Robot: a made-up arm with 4 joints.
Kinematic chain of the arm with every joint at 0, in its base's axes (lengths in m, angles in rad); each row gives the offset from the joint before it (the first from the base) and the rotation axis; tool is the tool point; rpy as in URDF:
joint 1: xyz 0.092 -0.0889 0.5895 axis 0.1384 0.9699 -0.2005
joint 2: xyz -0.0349 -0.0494 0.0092 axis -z
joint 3: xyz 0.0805 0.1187 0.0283 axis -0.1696 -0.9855 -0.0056
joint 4: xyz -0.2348 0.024 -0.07 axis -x
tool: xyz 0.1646 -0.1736 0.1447 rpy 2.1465 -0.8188 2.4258
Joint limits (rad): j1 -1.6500..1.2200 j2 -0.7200..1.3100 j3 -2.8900..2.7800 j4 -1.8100..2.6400
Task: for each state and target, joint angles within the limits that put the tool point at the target. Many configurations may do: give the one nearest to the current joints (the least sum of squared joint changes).
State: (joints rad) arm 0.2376 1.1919 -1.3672 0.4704
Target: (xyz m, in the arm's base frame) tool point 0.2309 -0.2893 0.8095
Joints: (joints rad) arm -0.4594 1.3100 -1.5293 1.2116
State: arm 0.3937 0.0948 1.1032 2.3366
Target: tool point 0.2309 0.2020 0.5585
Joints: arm -0.4770 0.0837 1.4260 2.3286
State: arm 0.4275 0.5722 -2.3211 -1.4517
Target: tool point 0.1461 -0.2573 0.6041
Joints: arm 1.2164 0.0762 -2.8900 -0.6273
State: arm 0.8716 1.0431 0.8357 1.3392
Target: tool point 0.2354 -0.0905 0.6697
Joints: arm 0.7167 1.2587 0.4000 0.6920
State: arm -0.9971 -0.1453 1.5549 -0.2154
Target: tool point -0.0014 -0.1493 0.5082
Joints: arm -0.9723 -0.4931 1.2405 0.4264
